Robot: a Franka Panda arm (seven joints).
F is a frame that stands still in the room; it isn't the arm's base.
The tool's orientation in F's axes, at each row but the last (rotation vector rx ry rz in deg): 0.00 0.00 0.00; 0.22 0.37 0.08; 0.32 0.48 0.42; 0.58 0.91 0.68; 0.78 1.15 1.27; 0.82 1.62 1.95; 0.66 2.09 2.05; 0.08 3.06 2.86; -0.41 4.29 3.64; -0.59 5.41 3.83; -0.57 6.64 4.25; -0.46 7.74 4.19; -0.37 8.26 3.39
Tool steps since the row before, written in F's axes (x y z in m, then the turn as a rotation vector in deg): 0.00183 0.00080 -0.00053 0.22 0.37 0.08; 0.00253 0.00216 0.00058 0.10 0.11 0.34; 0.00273 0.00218 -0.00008 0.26 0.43 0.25; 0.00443 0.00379 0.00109 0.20 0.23 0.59; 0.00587 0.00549 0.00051 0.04 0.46 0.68; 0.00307 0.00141 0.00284 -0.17 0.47 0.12; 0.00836 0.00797 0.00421 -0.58 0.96 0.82; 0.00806 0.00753 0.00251 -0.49 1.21 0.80; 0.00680 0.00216 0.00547 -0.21 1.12 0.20; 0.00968 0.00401 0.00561 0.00 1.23 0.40; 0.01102 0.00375 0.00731 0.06 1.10 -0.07; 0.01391 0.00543 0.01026 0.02 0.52 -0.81; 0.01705 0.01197 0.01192 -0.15 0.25 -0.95
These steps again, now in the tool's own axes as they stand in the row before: 0.00183 0.00080 -0.00053 0.22 0.37 0.08; 0.00253 0.00216 0.00059 0.10 0.11 0.34; 0.00275 0.00216 -0.00007 0.26 0.43 0.25; 0.00446 0.00375 0.00112 0.19 0.23 0.59; 0.00598 0.00537 0.00056 0.04 0.47 0.67; 0.00304 0.00135 0.00291 -0.16 0.48 0.11; 0.00848 0.00772 0.00443 -0.57 0.99 0.79; 0.00828 0.00713 0.00294 -0.47 1.24 0.77; 0.00649 0.00170 0.00598 -0.15 1.13 0.19; 0.00935 0.00331 0.00655 0.04 1.22 0.41; 0.01034 0.00288 0.00858 0.15 1.09 -0.05; 0.01276 0.00436 0.01210 0.17 0.52 -0.79; 0.01583 0.01091 0.01437 0.00 0.26 -0.96
